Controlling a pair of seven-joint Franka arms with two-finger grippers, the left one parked.
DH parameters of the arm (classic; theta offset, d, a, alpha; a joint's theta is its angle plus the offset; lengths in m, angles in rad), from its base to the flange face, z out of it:
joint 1: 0 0.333 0 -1.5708
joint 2: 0 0 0 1.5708
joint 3: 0 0.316 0.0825 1.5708
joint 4: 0 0 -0.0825 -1.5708
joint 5: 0 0.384 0 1.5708
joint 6: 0 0 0.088 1.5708
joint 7: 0 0.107 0 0
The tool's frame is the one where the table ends.
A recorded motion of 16 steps. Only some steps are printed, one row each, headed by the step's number.
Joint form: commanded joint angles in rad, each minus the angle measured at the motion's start. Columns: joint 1, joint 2, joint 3, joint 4, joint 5, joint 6, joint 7.
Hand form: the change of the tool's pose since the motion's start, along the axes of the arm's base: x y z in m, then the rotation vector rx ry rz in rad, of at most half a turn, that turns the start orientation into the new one. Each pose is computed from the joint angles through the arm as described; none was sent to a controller.
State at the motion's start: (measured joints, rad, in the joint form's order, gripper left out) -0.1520 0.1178 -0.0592 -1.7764 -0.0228 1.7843 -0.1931
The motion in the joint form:
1: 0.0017 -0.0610 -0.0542 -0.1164 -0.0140 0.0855 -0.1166
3: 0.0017 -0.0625 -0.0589 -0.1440 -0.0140 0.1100 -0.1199
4: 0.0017 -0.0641 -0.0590 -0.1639 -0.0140 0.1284 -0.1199
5: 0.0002 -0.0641 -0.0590 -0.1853 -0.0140 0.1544 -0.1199
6: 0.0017 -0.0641 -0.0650 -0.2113 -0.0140 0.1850 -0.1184
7: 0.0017 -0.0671 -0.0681 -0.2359 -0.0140 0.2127 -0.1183
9: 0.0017 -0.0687 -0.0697 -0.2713 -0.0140 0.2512 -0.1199
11: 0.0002 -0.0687 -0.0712 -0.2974 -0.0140 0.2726 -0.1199
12: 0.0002 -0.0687 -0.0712 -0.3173 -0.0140 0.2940 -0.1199
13: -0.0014 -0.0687 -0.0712 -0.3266 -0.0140 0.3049 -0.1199
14: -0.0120 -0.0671 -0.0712 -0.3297 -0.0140 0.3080 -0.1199
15: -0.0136 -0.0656 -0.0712 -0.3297 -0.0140 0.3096 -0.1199
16: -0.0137 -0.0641 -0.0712 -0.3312 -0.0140 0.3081 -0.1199
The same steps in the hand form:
1: -0.0253 -0.0262 -0.0124 -0.0068 -0.0251 0.0707
3: -0.0284 -0.0280 -0.0225 -0.0058 -0.0236 0.0701
4: -0.0302 -0.0276 -0.0293 -0.0054 -0.0238 0.0706
5: -0.0317 -0.0280 -0.0372 -0.0064 -0.0283 0.0700
6: -0.0343 -0.0297 -0.0467 -0.0078 -0.0327 0.0650
7: -0.0371 -0.0307 -0.0541 -0.0090 -0.0387 0.0628
9: -0.0411 -0.0304 -0.0663 -0.0095 -0.0434 0.0640
11: -0.0452 -0.0309 -0.0763 -0.0078 -0.0390 0.0616
12: -0.0476 -0.0301 -0.0836 -0.0079 -0.0406 0.0623
13: -0.0489 -0.0306 -0.0868 -0.0082 -0.0421 0.0611
14: -0.0509 -0.0360 -0.0888 -0.0080 -0.0405 0.0506
15: -0.0509 -0.0369 -0.0895 -0.0083 -0.0406 0.0490
16: -0.0514 -0.0368 -0.0911 -0.0071 -0.0362 0.0488

